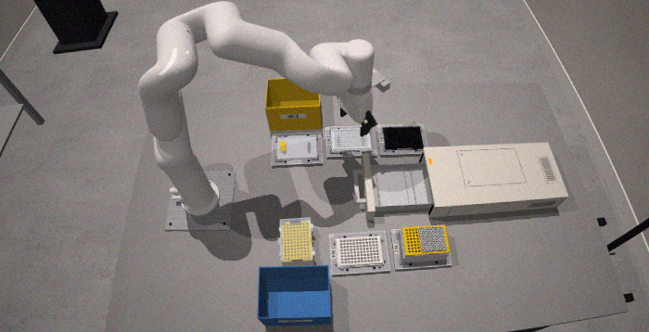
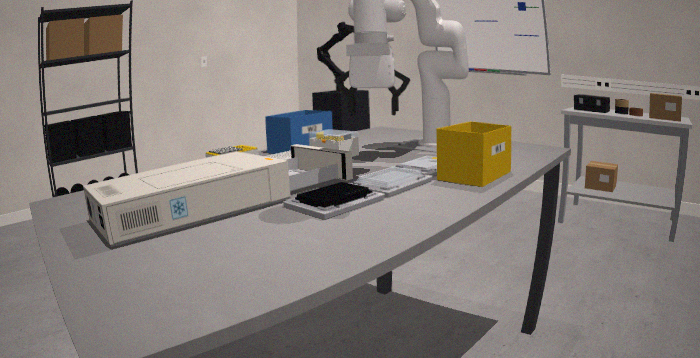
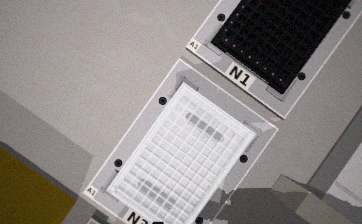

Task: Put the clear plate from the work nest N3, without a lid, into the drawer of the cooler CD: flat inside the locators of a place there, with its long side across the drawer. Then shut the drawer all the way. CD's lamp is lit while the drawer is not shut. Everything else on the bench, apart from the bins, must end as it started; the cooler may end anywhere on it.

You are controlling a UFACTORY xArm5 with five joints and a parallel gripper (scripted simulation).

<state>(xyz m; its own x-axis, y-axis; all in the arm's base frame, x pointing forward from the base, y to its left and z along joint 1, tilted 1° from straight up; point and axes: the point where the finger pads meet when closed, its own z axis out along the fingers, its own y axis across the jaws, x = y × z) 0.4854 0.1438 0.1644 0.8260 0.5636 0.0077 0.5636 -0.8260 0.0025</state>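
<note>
The clear plate is 150 mm below my hand and 40 mm to the left of it. From my hand the other things lie so: grey nest: 160 mm below, 40 mm to the left; black plate: 170 mm ahead, 150 mm below, 40 mm to the left; flat lid: 180 mm behind, 150 mm below, 20 mm to the left.
</note>
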